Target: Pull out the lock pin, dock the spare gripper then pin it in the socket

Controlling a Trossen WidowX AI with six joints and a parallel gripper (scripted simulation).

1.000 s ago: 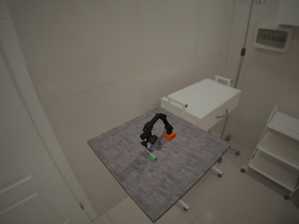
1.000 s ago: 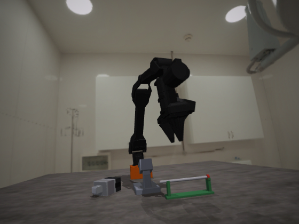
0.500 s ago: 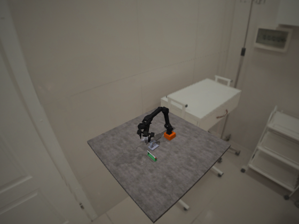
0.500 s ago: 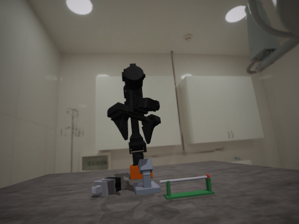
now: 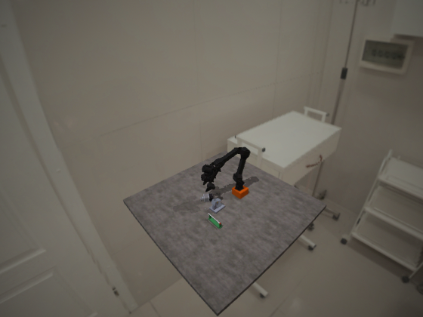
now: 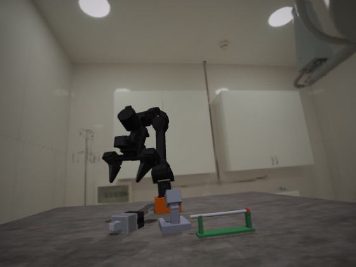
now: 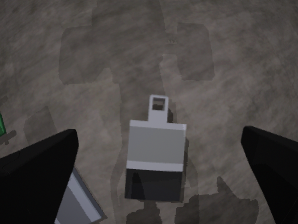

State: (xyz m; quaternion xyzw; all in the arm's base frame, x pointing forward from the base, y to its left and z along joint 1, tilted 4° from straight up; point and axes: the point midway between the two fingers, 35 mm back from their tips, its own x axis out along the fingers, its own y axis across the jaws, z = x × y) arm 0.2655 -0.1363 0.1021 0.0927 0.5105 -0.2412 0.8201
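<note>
My gripper tip is 12 cm above the spare gripper and 1 cm past it. Also, from my gripper tip: green rack: 25 cm to the left, 12 cm ahead, 11 cm below; grey mount: 14 cm to the left, 9 cm below.
</note>
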